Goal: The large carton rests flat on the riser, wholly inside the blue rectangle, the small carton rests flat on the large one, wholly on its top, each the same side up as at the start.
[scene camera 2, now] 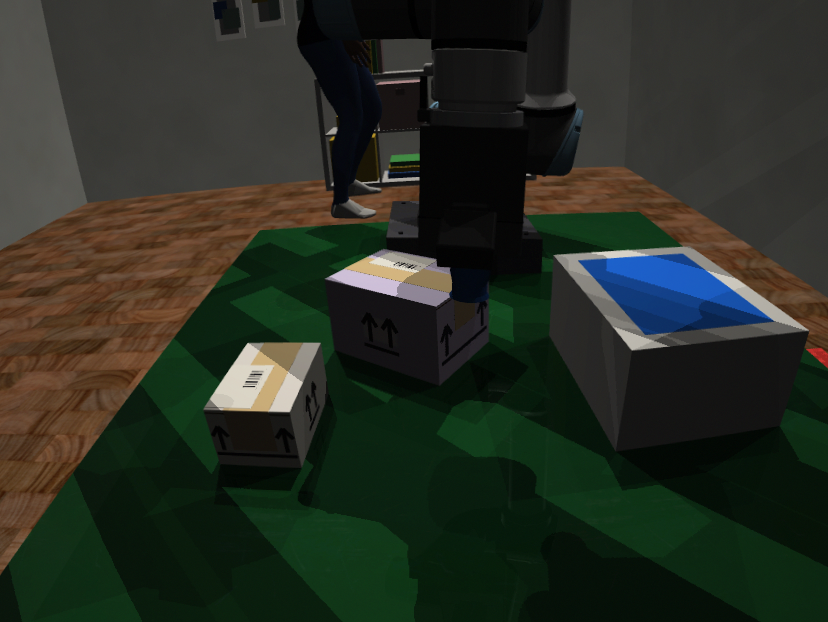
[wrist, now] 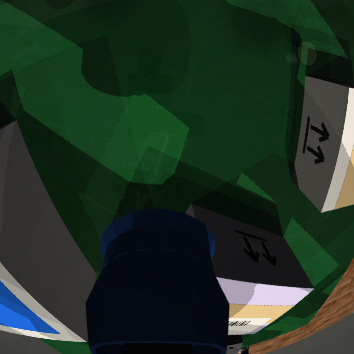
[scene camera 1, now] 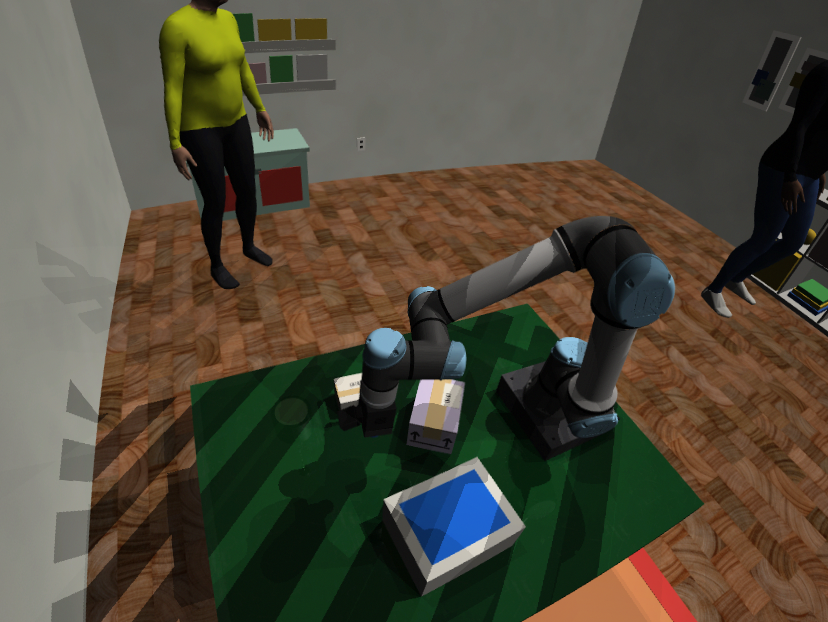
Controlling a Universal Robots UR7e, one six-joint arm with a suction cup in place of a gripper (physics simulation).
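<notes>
The large lilac carton (scene camera 1: 438, 407) (scene camera 2: 388, 324) (wrist: 260, 260) rests upright on the green mat, arrows up. The small white carton (scene camera 1: 348, 388) (scene camera 2: 267, 395) (wrist: 315, 145) stands upright on the mat, apart from it. The white riser (scene camera 1: 428, 575) (scene camera 2: 709, 381) (wrist: 40, 220) bears the bare blue rectangle (scene camera 1: 455, 515) (scene camera 2: 669, 294) (wrist: 22, 312). My suction cup (scene camera 2: 469, 297) (wrist: 157, 220) points down beside the large carton's taped end, overlapping its upper edge in scene camera 2. Nothing visibly hangs from it; contact is unclear. My gripper body (scene camera 1: 378, 431) hides the cup in scene camera 1.
The green mat (scene camera 1: 267, 535) (scene camera 2: 321, 569) carries the cartons, riser and arm base (scene camera 1: 535, 415). The riser stands between the large carton and an orange surface (scene camera 1: 602, 595). A person in yellow (scene camera 1: 207, 73) and one in black (scene camera 1: 796, 147) stand on the wooden floor.
</notes>
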